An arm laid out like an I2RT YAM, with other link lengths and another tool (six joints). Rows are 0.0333 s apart.
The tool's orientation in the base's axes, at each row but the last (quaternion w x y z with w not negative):
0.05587 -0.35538 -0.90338 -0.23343
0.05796 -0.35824 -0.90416 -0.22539
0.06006 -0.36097 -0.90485 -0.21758
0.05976 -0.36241 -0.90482 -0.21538
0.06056 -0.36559 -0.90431 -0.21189
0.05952 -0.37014 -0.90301 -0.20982
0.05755 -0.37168 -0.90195 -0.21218
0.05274 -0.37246 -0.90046 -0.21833
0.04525 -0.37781 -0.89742 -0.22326
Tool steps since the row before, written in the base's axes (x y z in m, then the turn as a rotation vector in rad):
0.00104 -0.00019 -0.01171 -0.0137 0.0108 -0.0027
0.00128 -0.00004 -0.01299 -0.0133 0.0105 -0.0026
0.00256 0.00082 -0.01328 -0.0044 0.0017 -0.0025
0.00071 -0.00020 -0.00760 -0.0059 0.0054 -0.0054
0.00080 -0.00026 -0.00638 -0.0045 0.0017 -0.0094
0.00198 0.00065 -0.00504 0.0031 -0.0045 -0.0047
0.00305 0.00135 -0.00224 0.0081 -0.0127 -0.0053
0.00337 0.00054 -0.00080 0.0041 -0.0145 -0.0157
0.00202 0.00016 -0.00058 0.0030 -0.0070 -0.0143
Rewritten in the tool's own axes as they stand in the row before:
-0.00401 -0.00390 0.01034 0.0161 -0.0033 0.0065
-0.00443 -0.00392 0.01164 0.0156 -0.0032 0.0063
-0.00489 -0.00239 0.01241 0.0036 -0.0028 0.0028
-0.00265 -0.00228 0.00679 0.0063 -0.0024 0.0069
-0.00243 -0.00178 0.00569 0.0019 -0.0052 0.0090
-0.00233 0.00010 0.00493 -0.0064 -0.0023 0.0025
-0.00190 0.00221 0.00276 -0.0154 -0.0042 -0.0002
-0.00227 0.00239 0.00118 -0.0164 -0.0118 0.0081
-0.00147 0.00130 0.00077 -0.0103 -0.0075 0.0100

